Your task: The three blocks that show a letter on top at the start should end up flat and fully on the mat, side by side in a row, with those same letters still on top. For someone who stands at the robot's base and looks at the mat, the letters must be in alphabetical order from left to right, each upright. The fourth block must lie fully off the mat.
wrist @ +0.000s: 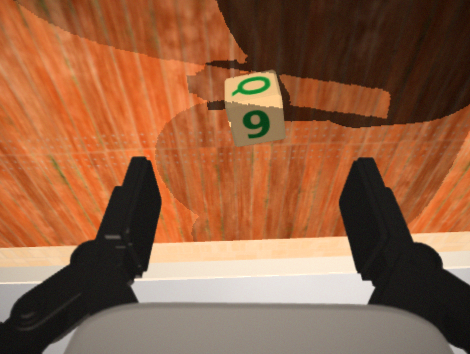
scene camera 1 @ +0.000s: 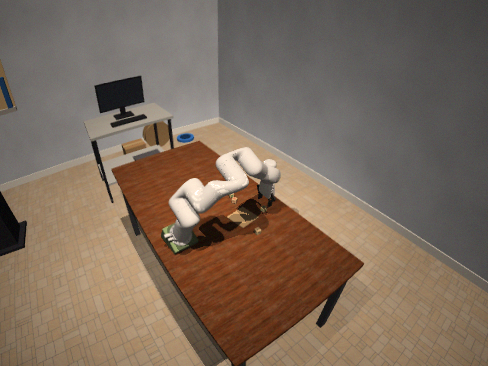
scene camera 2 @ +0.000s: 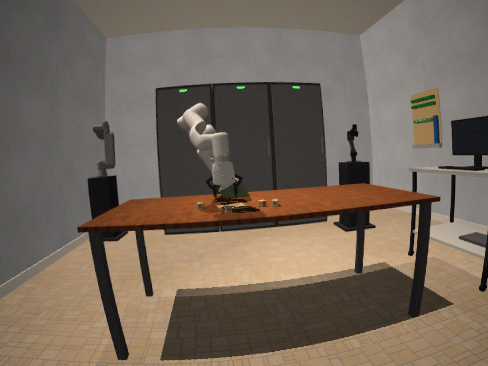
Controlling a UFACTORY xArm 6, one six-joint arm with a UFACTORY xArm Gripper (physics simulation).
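Seen in the pictures: gripper, fingertip midpoint: (wrist: 250, 179) (scene camera 1: 264, 202) (scene camera 2: 225, 196); arm's base, link origin: (scene camera 1: 180, 234) (scene camera 2: 228, 185).
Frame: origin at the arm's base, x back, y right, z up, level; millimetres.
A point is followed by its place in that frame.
A wooden block with a green Q (scene camera 1: 263, 209) @[x -553, y 19, z -51 mm] (scene camera 2: 228, 209) @[x -577, y 7, z -56 mm] (wrist: 255, 107) @[x -552, y 11, z -42 mm] lies on the table, off the mat, near its far edge. Its Q face is up and turned sideways in the wrist view; a green 9 shows on a side. My gripper (scene camera 1: 265, 201) @[x -561, y 15, z 1 mm] (scene camera 2: 225, 194) @[x -561, y 15, z 1 mm] (wrist: 250, 179) @[x -561, y 15, z 1 mm] is open and empty, raised above the table near this block. The tan mat (scene camera 1: 237, 217) @[x -384, y -22, z -68 mm] (scene camera 2: 240, 205) @[x -414, y -55, z -69 mm] is partly shadowed. One block (scene camera 1: 257, 230) @[x -406, y 157, z -45 mm] (scene camera 2: 200, 205) @[x -427, y 151, z -54 mm] lies apart on one side of the mat. Two blocks (scene camera 1: 234, 200) @[x -445, y -154, z -49 mm] (scene camera 1: 231, 195) @[x -461, y -217, z -55 mm] (scene camera 2: 263, 203) @[x -467, y -169, z -57 mm] (scene camera 2: 275, 202) @[x -485, y -228, z -54 mm] lie on the other side. Their letters are too small to read.
The brown table (scene camera 1: 280, 270) @[x -349, y 442, z -73 mm] (scene camera 2: 350, 200) @[x -501, y -634, z -73 mm] bears the arm's green base plate (scene camera 1: 172, 245) @[x 66, y 36, z -17 mm]. The table's far edge runs beyond the Q block. The arm's shadow falls across the mat and table. A desk with a monitor (scene camera 1: 120, 95) stands apart from the table.
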